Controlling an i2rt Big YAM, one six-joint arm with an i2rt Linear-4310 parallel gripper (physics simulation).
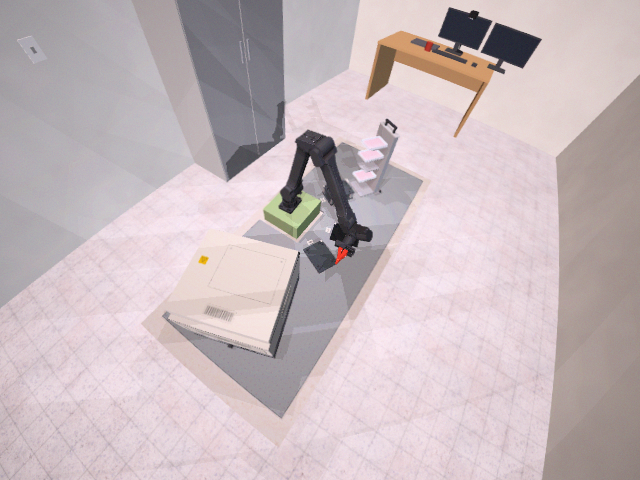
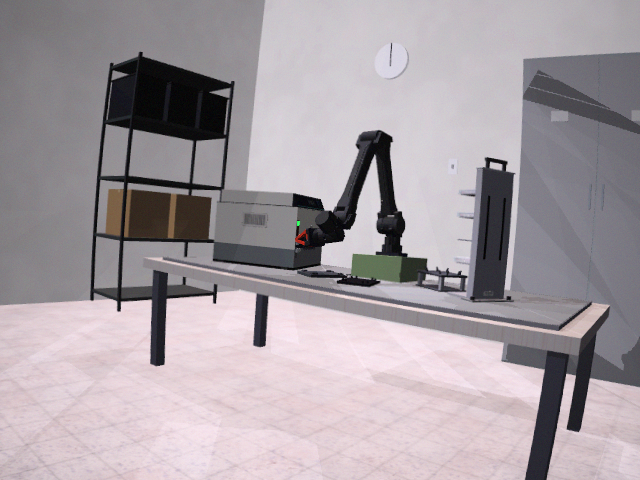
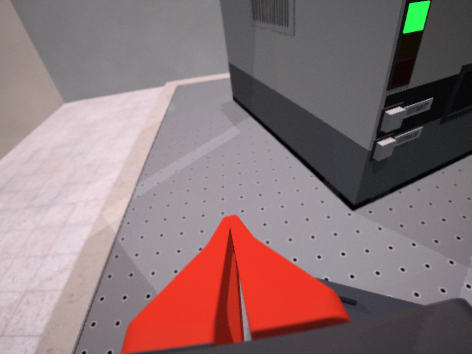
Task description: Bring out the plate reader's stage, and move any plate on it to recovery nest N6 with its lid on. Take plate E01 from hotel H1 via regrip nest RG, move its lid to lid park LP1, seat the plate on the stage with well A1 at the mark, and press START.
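Places are measured from the arm's base along level axes (x ahead, y left, z up), in centimetres.
Pixels of known places: gripper, fingertip midpoint: [image 1: 335, 263] [image 2: 295, 240] [image 3: 231, 226]; arm's base at its link origin: [image 1: 290, 204] [image 2: 391, 256].
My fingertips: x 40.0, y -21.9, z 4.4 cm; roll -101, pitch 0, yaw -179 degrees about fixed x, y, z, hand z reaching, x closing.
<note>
Ahead of a thing's pixels: the offset from my fingertips to its middle. "spot": to the spot under its first point.
The plate reader @[dx -26.2, dy -33.9, dz +2.7 cm] [image 1: 248, 273] [image 2: 237, 232] [image 3: 310, 65] is a beige and grey box with a green light @[spot: dx -15.0, dy -10.9, dz +6.3 cm] [image 2: 297, 223] [image 3: 416, 17]. Its two small white buttons [image 3: 393, 118] [image 3: 384, 149] sit low at the near front corner. No extended stage shows. My gripper [image 1: 337, 262] [image 2: 296, 241] [image 3: 231, 226] has red fingers, shut and empty, apart from the reader, out in front of its button corner. The hotel @[dx -11.3, dy +69.7, dz +9.8 cm] [image 1: 388, 155] [image 2: 491, 232] stands upright with pink-topped plates @[dx -13.5, dy +66.4, dz +22.6 cm] [image 1: 373, 143] @[dx -13.5, dy +66.4, dz +14.7 cm] [image 1: 370, 155] @[dx -13.5, dy +66.4, dz -0.9 cm] [image 1: 364, 175] on its shelves; their labels are too small to read.
A dark flat holder @[dx -10.7, dy +6.5, dz -12.6 cm] [image 1: 320, 256] [image 2: 320, 273] [image 3: 390, 295] lies near the gripper. Another low dark holder @[dx -5.2, dy +26.5, dz -12.5 cm] [image 2: 358, 281] lies beside it. A raised stand on posts @[spot: dx -15.4, dy +53.9, dz -7.5 cm] [image 2: 440, 274] is between the green arm base [image 1: 294, 217] [image 2: 377, 266] and the hotel.
</note>
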